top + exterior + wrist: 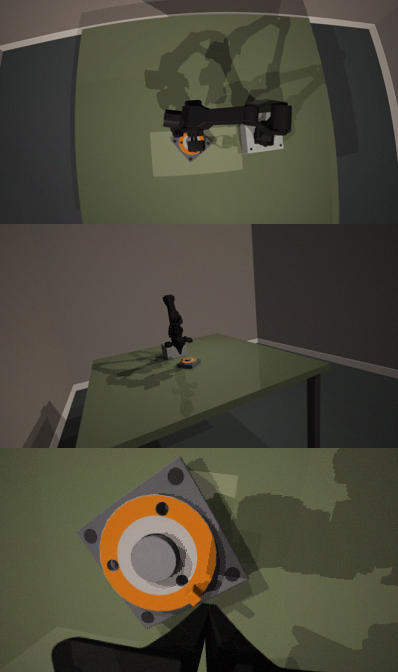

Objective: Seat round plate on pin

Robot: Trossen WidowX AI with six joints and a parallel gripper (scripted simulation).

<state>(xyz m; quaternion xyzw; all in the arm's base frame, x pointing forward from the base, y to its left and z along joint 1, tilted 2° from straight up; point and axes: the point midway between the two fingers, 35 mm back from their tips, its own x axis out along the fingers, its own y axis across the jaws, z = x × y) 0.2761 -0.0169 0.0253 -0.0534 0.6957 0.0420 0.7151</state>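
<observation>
The round plate lies 50 mm below my gripper tip and 30 mm to the left of it. Round my gripper tip: square grey base: 60 mm below, 50 mm to the left, 10 mm ahead.
</observation>
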